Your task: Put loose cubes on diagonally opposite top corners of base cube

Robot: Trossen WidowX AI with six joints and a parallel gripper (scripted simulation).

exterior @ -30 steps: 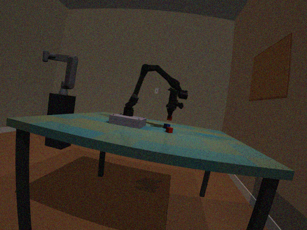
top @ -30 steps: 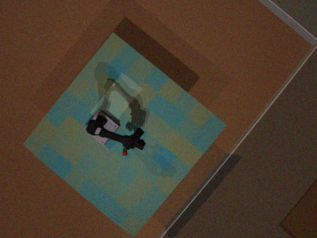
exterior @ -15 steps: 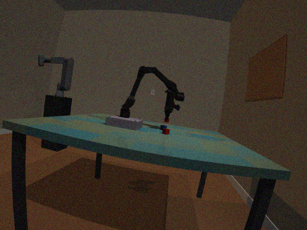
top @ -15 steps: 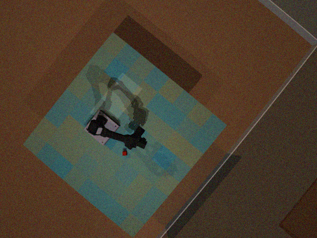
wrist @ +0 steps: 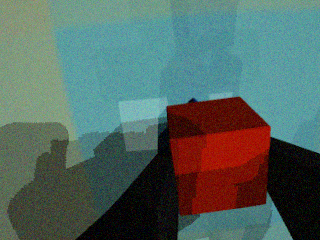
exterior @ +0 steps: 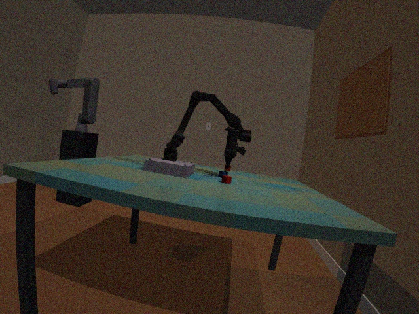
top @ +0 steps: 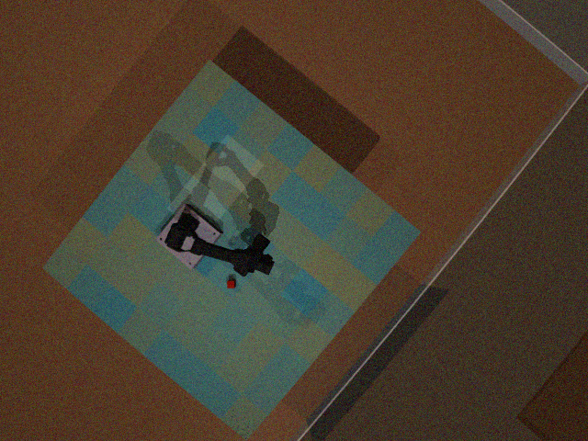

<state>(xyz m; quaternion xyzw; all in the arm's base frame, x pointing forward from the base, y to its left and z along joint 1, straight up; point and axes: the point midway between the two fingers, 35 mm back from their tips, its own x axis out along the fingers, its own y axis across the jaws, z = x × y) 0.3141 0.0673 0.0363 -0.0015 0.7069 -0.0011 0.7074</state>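
Right now my gripper tip is 20 mm past the blue cube and 40 mm above it. Also, from my gripper tip: red cube (right at my gripper tip).
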